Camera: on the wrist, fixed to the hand. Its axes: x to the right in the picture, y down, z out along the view.
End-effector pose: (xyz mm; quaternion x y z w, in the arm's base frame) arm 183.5 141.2 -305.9 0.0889 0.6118 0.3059 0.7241
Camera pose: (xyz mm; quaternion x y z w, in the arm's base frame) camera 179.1 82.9 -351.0 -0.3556 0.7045 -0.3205 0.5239
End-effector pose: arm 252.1 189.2 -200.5 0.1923 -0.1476 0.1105 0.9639
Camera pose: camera 282.1 140.7 -247.4 0.3039 0.3009 -0.5052 0.7496
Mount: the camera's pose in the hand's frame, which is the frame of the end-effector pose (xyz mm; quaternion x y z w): 5.0 -67.7 -29.1 0.1075 0.2699 -0.6725 0.6807
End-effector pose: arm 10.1 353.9 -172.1 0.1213 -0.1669 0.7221 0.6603
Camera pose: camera 78.2 375.0 -191.3 0.0709 0.2238 0.0982 0.9671
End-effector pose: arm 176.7 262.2 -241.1 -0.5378 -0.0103 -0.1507 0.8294
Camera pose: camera 159.6 209.5 -192.3 -0.2293 -0.1610 -0.8044 0.5238
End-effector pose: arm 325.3 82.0 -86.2 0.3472 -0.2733 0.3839 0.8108
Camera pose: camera 388.2 75.2 -124.3 0.4037 0.3076 -0.1609 0.8465
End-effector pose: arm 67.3 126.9 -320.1 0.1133 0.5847 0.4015 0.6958
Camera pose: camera 69.8 77.1 -374.6 -0.3496 0.7051 -0.2269 0.5736
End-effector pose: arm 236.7 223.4 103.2 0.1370 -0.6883 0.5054 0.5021
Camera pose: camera 297.6 218.7 144.7 0.4737 -0.1865 0.1173 0.8527
